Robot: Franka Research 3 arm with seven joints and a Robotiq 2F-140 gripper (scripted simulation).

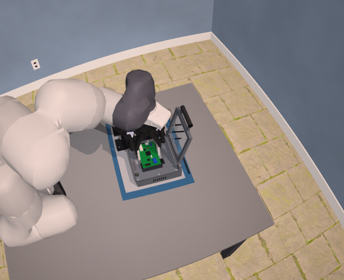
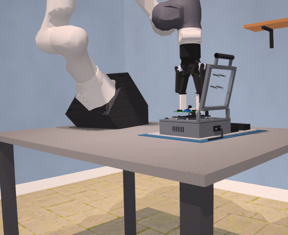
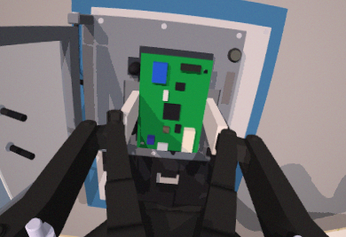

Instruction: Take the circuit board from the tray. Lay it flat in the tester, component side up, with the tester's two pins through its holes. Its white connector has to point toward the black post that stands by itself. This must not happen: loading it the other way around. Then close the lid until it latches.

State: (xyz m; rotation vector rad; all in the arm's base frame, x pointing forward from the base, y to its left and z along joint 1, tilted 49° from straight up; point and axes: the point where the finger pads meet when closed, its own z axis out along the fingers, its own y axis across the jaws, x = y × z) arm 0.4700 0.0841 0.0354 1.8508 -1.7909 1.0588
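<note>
Now: hand 2 cm above the green circuit board. From my hand the other things lie so: black nest (1 cm ahead, 4 cm below); then tester lid (12 cm ahead, 1 cm to the right, 7 cm above).
</note>
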